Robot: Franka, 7 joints.
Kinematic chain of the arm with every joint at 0, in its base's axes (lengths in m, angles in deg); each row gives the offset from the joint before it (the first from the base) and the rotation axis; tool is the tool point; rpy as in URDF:
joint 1: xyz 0 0 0.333 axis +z
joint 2: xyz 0 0 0 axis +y
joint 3: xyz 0 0 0.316 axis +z
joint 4: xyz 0.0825 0 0 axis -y
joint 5: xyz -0.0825 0 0.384 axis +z
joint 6: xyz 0 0 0 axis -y
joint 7: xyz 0.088 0 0 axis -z
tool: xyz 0 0 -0.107 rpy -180 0 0
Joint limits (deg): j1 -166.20..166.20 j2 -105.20..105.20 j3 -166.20..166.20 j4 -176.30..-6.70 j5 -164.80..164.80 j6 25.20..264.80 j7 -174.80..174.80
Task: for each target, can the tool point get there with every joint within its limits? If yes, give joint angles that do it. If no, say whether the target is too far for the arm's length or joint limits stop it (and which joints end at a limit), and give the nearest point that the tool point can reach.
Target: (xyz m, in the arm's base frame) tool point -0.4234 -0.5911 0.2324
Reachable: yes | joints -106.46 48.54 -31.17 -86.14 102.83 109.22 112.29
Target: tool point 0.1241 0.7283 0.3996
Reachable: yes | joints -62.27 -80.47 90.35 -81.50 -12.09 222.75 -43.18
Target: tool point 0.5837 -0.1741 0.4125
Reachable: yes | joints -22.97 25.83 21.49 -107.46 63.83 227.26 -69.73
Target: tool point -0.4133 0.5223 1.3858
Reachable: no: too far | nearest point -0.2846 0.3597 1.0580 | short by 0.388 m
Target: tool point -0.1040 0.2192 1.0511
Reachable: yes | joints 87.85 13.24 42.90 -32.69 -21.87 232.92 -21.44
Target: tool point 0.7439 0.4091 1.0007
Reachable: no: too far | nearest point 0.5909 0.3249 0.8633 | short by 0.222 m
